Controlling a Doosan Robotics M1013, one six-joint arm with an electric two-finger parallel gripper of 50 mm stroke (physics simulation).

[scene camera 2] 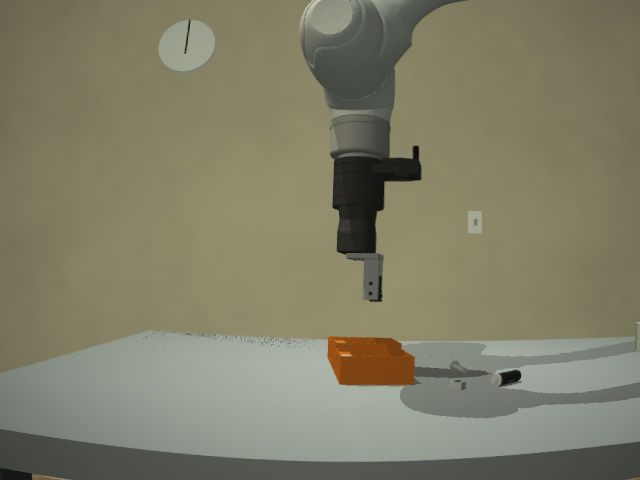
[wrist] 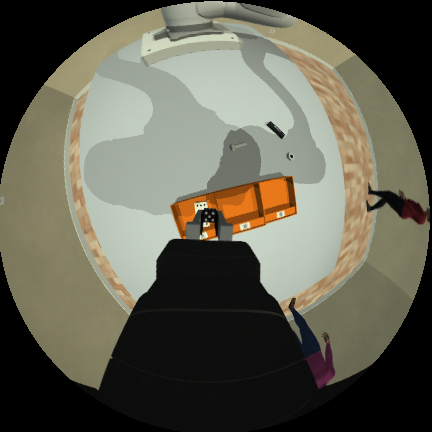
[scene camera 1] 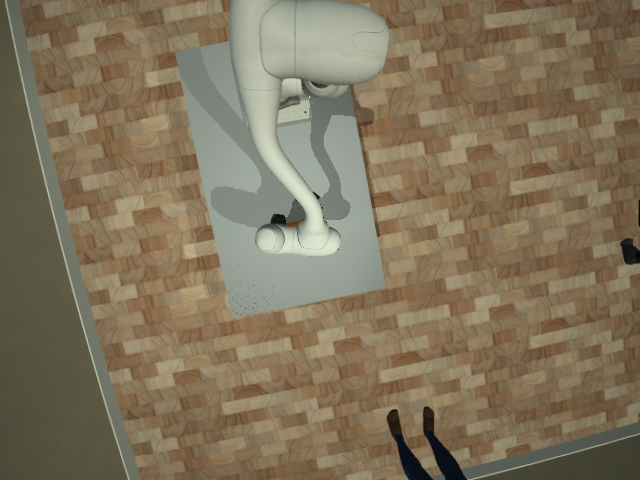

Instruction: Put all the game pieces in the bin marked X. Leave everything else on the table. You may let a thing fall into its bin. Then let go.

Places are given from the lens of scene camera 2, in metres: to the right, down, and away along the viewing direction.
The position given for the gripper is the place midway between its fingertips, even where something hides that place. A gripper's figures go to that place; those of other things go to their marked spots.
gripper (scene camera 2: 372, 299): 0.07, 0.09, 0.80
orange three-compartment bin (scene camera 2: 355, 360): 0.04, 0.13, 0.61
